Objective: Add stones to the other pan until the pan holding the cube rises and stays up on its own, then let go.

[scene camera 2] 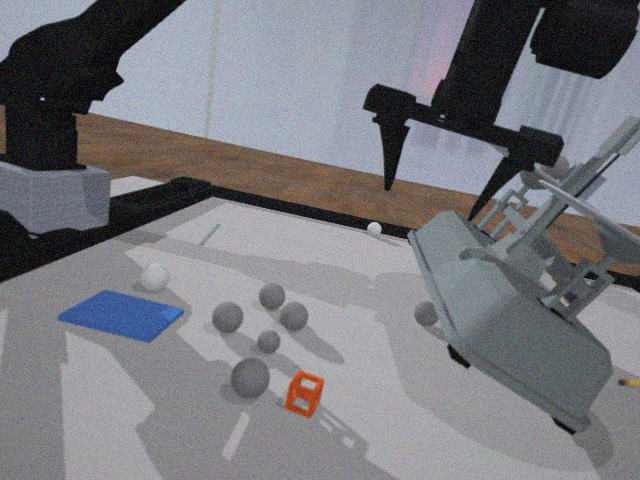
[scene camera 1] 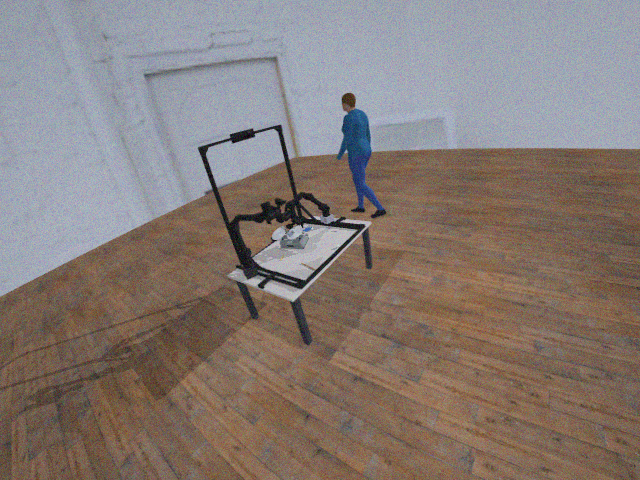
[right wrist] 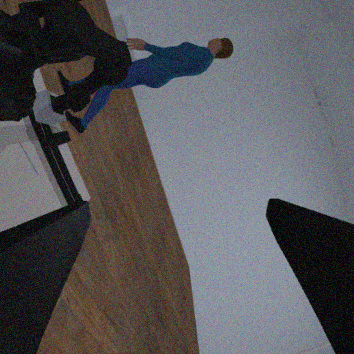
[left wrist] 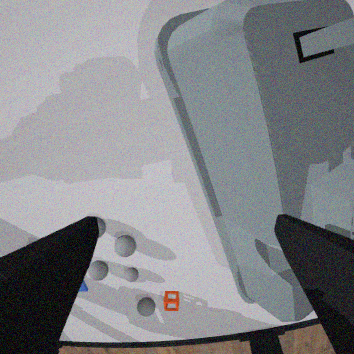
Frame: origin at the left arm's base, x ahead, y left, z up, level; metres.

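Seen in the pictures: left gripper, between the fingertips: (scene camera 2: 426, 205) (left wrist: 188, 224); right gripper, between the fingertips: (scene camera 1: 286, 206) (right wrist: 179, 208); left arm's base, origin of its link: (scene camera 2: 41, 163) (scene camera 1: 326, 215) (right wrist: 56, 104); right arm's base, origin of its link: (scene camera 1: 248, 266).
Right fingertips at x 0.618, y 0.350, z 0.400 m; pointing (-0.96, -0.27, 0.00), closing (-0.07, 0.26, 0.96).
Offsets run from my right fingertips to a thing's top centre. "*": to the spot under its first point.
The grey balance (scene camera 1: 294, 241) (scene camera 2: 496, 315) (left wrist: 220, 125) stands tilted in scene camera 2, its base tipped and its feet showing. Two grey stones, one of them a larger stone @(dx -0.082, dy -0.163, dz -0.277 m) (scene camera 2: 556, 167), show at a steeply tilted pan @(* dx -0.090, dy -0.382, dz -0.306 m) (scene camera 2: 574, 199); whether they rest on it I cannot tell. A grey stone @(dx -0.166, dy -0.237, dz -0.460 m) (scene camera 2: 425, 313) lies on the table beside the base. Several more, such as one stone @(dx -0.264, dy -0.467, dz -0.460 m) (scene camera 2: 250, 378) (left wrist: 146, 306), lie near an orange open-frame cube @(dx -0.225, dy -0.454, dz -0.468 m) (scene camera 2: 305, 393) (left wrist: 171, 301). No cube shows clearly on a pan. My left gripper (scene camera 2: 429, 204) (left wrist: 188, 224) is open and empty, one fingertip close to the balance. My right gripper (right wrist: 179, 208) is open and empty, away from the table.
A blue plate @(dx -0.408, dy -0.436, dz -0.483 m) (scene camera 2: 121, 315) and a white ball @(dx -0.430, dy -0.375, dz -0.460 m) (scene camera 2: 155, 276) lie left of the grey stones in scene camera 2. A smaller white ball @(dx -0.317, dy +0.109, dz -0.460 m) (scene camera 2: 374, 228) lies near the far table edge. A yellow stick end @(* dx +0.036, dy -0.220, dz -0.482 m) (scene camera 2: 629, 382) shows at the right. A person (scene camera 1: 356, 149) stands behind the table.
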